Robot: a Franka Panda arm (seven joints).
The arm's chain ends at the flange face. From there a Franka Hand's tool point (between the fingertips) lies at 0.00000 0.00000 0.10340 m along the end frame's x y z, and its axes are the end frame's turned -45 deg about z.
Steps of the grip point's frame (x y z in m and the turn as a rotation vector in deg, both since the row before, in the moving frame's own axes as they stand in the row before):
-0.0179 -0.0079 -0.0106 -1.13 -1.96 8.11
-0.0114 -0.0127 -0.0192 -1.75 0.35 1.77
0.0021 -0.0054 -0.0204 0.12 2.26 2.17
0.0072 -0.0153 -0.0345 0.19 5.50 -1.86
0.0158 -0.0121 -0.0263 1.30 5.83 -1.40
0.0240 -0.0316 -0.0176 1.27 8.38 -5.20
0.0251 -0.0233 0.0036 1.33 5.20 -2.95
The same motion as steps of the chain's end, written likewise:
-0.0169 0.0032 -0.0105 -2.18 -0.59 8.11
-0.0197 -0.0027 -0.0191 -0.99 1.48 1.77
-0.0051 -0.0023 -0.0203 1.68 1.51 2.17
-0.0124 -0.0086 -0.0340 4.02 3.75 -1.86
-0.0030 -0.0106 -0.0257 5.04 3.20 -1.40
-0.0138 -0.0267 -0.0165 6.82 5.03 -5.20
-0.0034 -0.0258 0.0041 4.62 2.74 -2.95

